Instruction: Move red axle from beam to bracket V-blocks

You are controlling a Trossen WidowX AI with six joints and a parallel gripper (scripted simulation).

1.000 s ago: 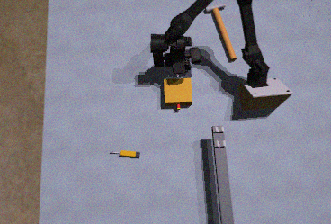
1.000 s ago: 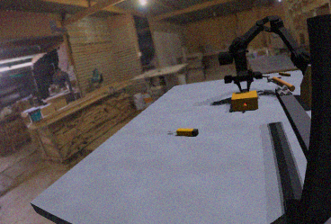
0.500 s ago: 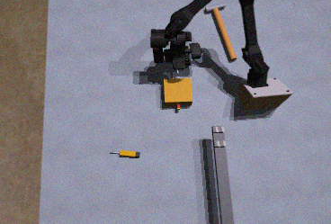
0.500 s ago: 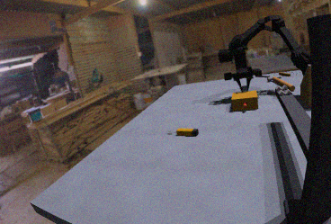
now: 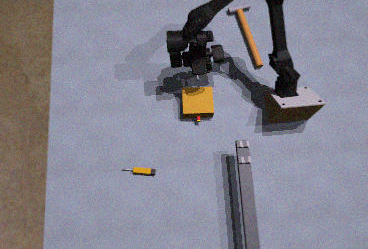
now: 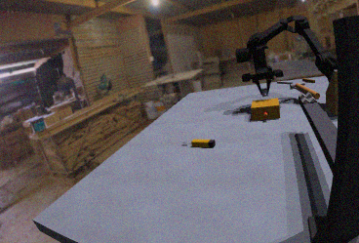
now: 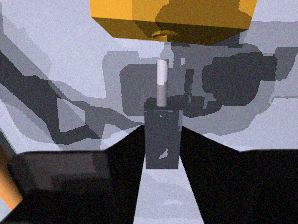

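The orange block lies 1 cm ahead of my gripper tip, 13 cm to the left of it and 3 cm below it. Also, from my gripper tip: yellow tool (25 cm ahead, 35 cm to the left, 4 cm below); then grey block (2 cm to the left, 1 cm above).
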